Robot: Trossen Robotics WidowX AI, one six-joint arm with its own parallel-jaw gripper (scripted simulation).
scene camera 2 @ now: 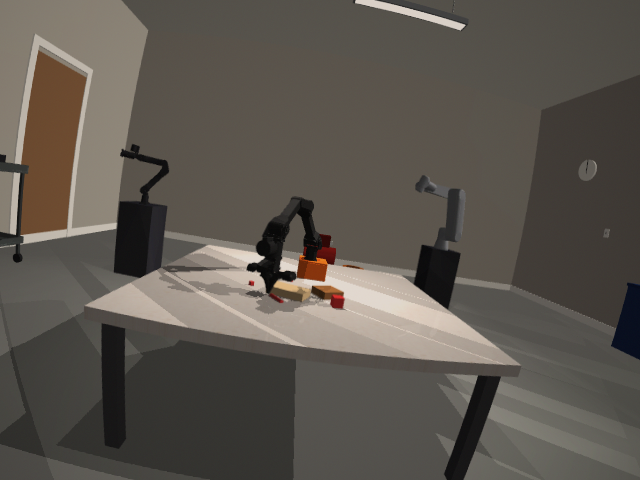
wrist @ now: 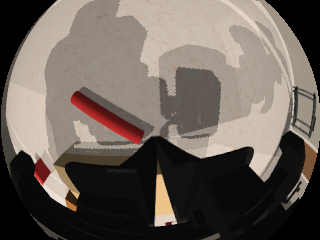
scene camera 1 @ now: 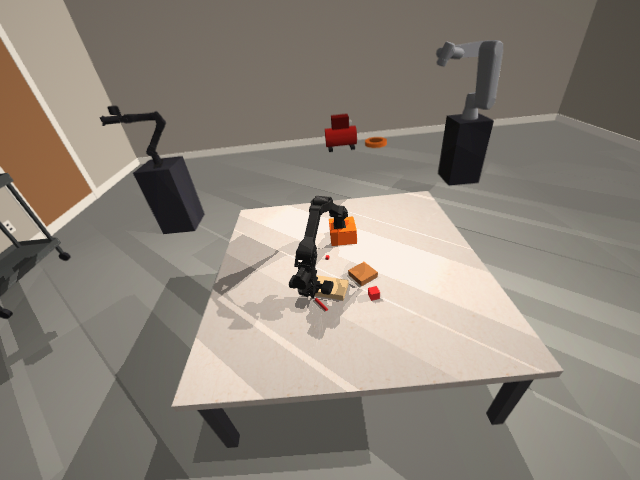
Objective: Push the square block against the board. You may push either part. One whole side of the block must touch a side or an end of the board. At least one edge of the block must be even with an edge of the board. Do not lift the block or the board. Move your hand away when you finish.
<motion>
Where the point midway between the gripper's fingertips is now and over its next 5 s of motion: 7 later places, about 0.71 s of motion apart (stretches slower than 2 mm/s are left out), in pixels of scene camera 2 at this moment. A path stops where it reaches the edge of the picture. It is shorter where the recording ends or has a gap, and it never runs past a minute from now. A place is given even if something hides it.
My gripper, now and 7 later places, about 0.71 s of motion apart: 268, 293; 269, 291; 272, 290; 273, 289; 276, 288; 280, 288; 282, 287; 279, 290
</motion>
